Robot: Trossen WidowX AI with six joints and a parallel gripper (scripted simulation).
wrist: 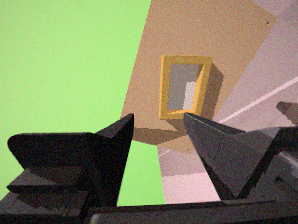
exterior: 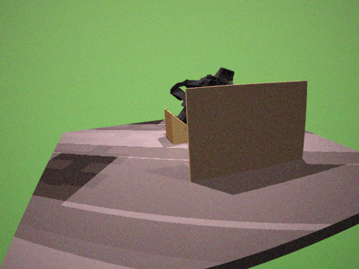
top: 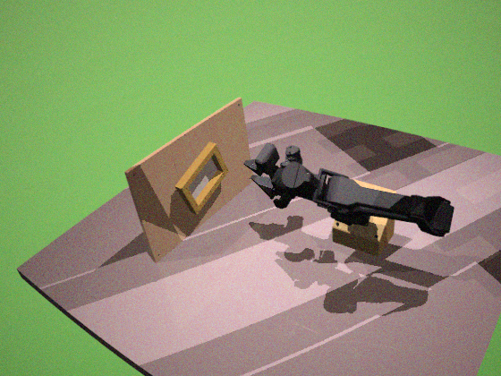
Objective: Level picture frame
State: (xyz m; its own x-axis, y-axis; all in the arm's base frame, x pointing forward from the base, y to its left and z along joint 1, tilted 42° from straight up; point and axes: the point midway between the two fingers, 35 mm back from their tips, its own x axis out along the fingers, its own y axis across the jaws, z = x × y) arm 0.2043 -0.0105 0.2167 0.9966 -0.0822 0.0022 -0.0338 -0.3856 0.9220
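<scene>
My gripper tip is 20 cm short of the picture frame, 3 cm to the left of it and 9 cm above it. The rest, counted from my gripper tip: tan wall panel 21 cm ahead, 3 cm to the right, 10 cm below.
</scene>
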